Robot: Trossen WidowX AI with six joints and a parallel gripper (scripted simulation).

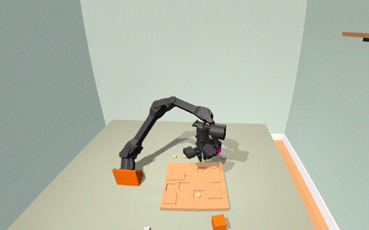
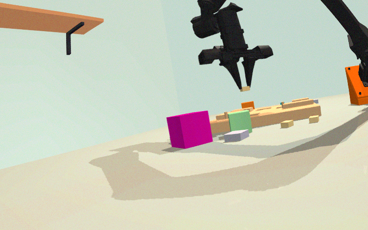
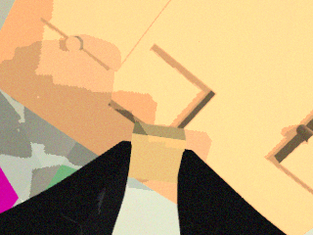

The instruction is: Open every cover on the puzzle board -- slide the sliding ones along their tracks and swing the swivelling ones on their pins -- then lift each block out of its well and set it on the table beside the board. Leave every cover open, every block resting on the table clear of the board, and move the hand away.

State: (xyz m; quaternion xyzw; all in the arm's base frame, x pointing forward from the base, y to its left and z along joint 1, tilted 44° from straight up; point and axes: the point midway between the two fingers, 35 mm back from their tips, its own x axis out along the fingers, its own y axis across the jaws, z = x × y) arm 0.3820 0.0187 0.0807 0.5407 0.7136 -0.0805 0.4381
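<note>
Now: gripper tip 4 cm past the tan puzzle board, 11 cm to the left of it and 7 cm above it. Round my gripper tip: tan piece: 3 cm ahead, 38 cm to the right, 8 cm below; then orange cube: 7 cm ahead, 30 cm to the right, 6 cm below; then green block: 1 cm behind, 12 cm to the left, 7 cm below.
</note>
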